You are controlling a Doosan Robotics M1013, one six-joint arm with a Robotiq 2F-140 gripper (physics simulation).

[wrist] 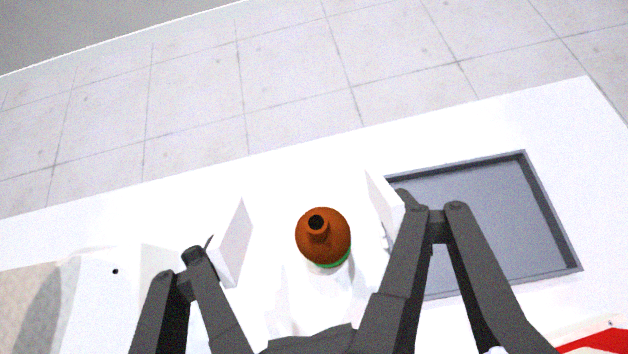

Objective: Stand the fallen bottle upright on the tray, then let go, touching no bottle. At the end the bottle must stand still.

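Places are measured from the arm's base along level axes (x ahead, y left, z up), in centimetres.
Where they show: gripper, between the fingertips: [306,197].
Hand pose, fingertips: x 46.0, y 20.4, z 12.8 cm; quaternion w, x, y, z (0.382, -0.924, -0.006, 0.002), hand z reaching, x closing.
Each offset is from my fingertips to the top centre of the thing. "spot": to the spot under its first point. Level surfaces: height alone.
A brown bottle @(dx -0.2, dy -0.1, dz -7.9 cm) [322,240] with a green band stands upright on the white table @(dz -23.4 cm) [300,175], to the left of the tray. It is seen from above, with its open neck towards the camera. The grey tray @(spot: dx +33.1, dy -3.7, dz -21.7 cm) [549,215] lies at the right, partly hidden by the right finger's links; no bottle shows on its visible part. My gripper [306,197] is open, with its white pads apart. In this view the bottle appears between the pads, with a gap on either side, and the gripper is higher than the bottle and holds nothing.
A pale box-like shape [100,295] with a small black dot is at the lower left, beside a beige and grey patch. A red and white object @(spot: dx +29.3, dy -19.5, dz -18.2 cm) [602,341] shows in part at the lower right corner. The table's far edge borders the tiled floor [290,65].
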